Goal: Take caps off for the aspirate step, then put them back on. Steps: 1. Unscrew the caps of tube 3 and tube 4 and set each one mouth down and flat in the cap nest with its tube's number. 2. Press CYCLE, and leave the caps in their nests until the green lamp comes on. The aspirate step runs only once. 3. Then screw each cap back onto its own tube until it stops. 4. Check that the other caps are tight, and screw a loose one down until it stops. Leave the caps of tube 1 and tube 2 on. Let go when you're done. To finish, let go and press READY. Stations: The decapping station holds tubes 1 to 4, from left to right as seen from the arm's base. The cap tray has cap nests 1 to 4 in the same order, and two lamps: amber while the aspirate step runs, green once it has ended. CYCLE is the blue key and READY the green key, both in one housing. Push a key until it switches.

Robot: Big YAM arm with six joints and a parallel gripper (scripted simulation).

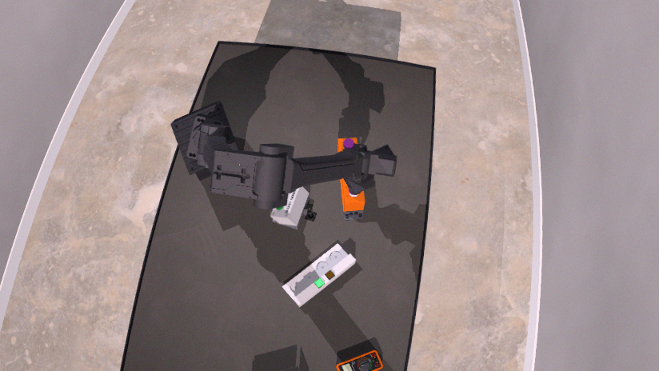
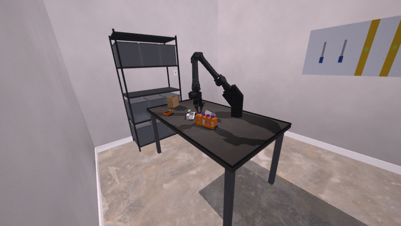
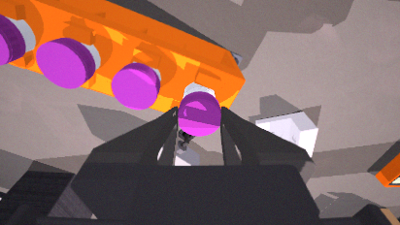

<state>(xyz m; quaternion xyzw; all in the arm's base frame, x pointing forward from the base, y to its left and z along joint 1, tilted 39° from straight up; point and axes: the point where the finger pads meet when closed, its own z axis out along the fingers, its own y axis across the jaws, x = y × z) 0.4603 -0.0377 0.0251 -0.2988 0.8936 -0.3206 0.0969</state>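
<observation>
Right now the cap is 10 mm below my hand. Also, from my hand: green key 220 mm behind, 50 mm to the right, 70 mm below; blue key 210 mm behind, 70 mm below; key housing 200 mm behind, 30 mm to the right, 80 mm below.
</observation>
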